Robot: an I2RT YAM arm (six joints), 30 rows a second.
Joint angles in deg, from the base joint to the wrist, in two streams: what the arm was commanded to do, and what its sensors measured. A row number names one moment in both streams.
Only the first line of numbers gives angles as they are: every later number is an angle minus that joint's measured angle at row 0.
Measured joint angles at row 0: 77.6, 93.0, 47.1, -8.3, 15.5, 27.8
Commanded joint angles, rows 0 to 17: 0.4, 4.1, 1.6, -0.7, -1.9, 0.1; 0.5, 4.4, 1.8, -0.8, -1.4, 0.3; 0.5, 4.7, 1.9, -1.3, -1.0, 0.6; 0.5, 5.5, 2.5, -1.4, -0.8, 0.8; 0.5, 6.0, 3.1, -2.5, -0.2, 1.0; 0.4, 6.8, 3.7, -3.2, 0.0, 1.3; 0.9, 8.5, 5.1, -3.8, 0.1, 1.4; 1.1, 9.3, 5.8, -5.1, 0.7, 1.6; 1.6, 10.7, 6.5, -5.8, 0.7, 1.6; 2.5, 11.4, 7.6, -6.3, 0.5, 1.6; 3.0, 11.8, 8.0, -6.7, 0.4, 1.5; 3.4, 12.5, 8.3, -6.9, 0.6, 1.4; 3.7, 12.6, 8.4, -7.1, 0.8, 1.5; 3.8, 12.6, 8.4, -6.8, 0.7, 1.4; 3.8, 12.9, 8.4, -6.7, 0.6, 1.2; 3.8, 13.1, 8.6, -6.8, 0.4, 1.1; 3.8, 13.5, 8.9, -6.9, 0.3, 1.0; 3.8, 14.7, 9.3, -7.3, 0.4, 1.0
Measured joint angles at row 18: 2.7, 9.2, 10.1, -2.5, 4.1, 0.9
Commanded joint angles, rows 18 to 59: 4.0, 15.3, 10.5, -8.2, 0.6, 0.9; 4.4, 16.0, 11.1, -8.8, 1.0, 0.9; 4.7, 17.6, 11.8, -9.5, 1.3, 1.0; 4.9, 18.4, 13.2, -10.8, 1.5, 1.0; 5.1, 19.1, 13.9, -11.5, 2.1, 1.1; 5.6, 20.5, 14.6, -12.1, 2.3, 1.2; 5.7, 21.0, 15.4, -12.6, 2.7, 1.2; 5.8, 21.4, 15.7, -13.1, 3.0, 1.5; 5.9, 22.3, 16.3, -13.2, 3.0, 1.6; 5.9, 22.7, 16.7, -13.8, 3.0, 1.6; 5.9, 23.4, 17.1, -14.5, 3.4, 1.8; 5.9, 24.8, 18.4, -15.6, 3.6, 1.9; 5.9, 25.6, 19.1, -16.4, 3.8, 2.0; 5.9, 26.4, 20.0, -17.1, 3.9, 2.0; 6.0, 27.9, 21.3, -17.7, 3.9, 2.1; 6.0, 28.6, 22.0, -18.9, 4.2, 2.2; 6.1, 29.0, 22.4, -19.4, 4.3, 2.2; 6.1, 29.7, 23.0, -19.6, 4.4, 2.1; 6.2, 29.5, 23.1, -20.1, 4.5, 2.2; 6.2, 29.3, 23.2, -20.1, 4.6, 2.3; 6.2, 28.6, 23.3, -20.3, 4.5, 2.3; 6.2, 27.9, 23.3, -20.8, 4.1, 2.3; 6.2, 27.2, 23.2, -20.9, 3.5, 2.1; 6.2, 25.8, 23.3, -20.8, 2.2, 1.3; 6.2, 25.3, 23.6, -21.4, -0.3, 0.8; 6.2, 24.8, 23.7, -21.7, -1.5, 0.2; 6.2, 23.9, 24.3, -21.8, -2.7, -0.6; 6.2, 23.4, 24.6, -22.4, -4.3, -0.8; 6.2, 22.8, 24.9, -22.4, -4.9, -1.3; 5.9, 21.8, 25.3, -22.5, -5.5, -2.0; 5.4, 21.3, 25.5, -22.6, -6.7, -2.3; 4.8, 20.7, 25.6, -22.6, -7.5, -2.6; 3.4, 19.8, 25.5, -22.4, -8.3, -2.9; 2.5, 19.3, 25.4, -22.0, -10.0, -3.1; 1.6, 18.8, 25.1, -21.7, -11.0, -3.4; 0.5, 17.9, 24.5, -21.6, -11.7, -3.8; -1.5, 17.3, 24.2, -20.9, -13.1, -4.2; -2.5, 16.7, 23.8, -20.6, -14.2, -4.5; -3.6, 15.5, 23.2, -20.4, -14.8, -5.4; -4.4, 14.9, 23.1, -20.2, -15.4, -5.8; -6.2, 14.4, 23.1, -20.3, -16.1, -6.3; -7.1, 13.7, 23.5, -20.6, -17.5, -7.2
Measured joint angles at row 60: -4.0, 16.5, 24.3, -17.3, -11.9, -4.4
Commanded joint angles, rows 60 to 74: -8.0, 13.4, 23.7, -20.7, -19.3, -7.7; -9.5, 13.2, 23.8, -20.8, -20.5, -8.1; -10.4, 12.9, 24.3, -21.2, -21.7, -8.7; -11.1, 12.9, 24.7, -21.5, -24.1, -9.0; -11.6, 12.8, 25.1, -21.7, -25.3, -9.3; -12.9, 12.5, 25.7, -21.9, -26.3, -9.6; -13.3, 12.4, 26.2, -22.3, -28.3, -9.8; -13.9, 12.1, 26.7, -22.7, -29.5, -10.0; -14.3, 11.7, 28.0, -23.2, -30.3, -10.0; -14.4, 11.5, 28.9, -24.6, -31.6, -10.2; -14.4, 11.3, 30.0, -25.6, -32.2, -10.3; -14.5, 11.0, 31.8, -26.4, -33.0, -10.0; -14.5, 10.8, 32.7, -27.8, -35.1, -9.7; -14.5, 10.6, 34.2, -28.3, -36.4, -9.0; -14.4, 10.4, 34.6, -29.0, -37.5, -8.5
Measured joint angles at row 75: -14.6, 14.8, 29.9, -26.0, -30.4, -8.6
